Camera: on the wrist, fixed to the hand. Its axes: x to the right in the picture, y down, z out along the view.
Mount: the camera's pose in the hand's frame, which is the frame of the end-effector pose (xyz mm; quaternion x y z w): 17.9 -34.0 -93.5 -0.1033 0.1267 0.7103 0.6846
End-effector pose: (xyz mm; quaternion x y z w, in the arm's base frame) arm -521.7 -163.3 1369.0 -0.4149 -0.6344 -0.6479 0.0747
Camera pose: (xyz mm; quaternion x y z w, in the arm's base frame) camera -595.8 -232.0 1368.4 -0.6603 -0.0632 -0.5086 0.5489
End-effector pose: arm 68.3 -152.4 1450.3 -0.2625 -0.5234 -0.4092 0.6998
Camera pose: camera 90.0 -250.1 1435.8 -0.5719 -0.0409 0.1296 0.8090
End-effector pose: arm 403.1 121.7 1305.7 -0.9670 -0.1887 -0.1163 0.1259
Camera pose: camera 389.3 131.3 1405.4 -0.7943 0.5856 -0.1322 0.0928
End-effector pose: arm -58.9 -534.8 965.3 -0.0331 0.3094 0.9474 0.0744
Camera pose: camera -69.5 -560.8 868.2 -0.0694 -0.1469 -0.7293 0.6647
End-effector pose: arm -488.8 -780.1 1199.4 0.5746 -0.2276 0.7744 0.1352
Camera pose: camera -555.7 -704.3 1201.1 -0.1196 0.6269 -0.6755 0.3693
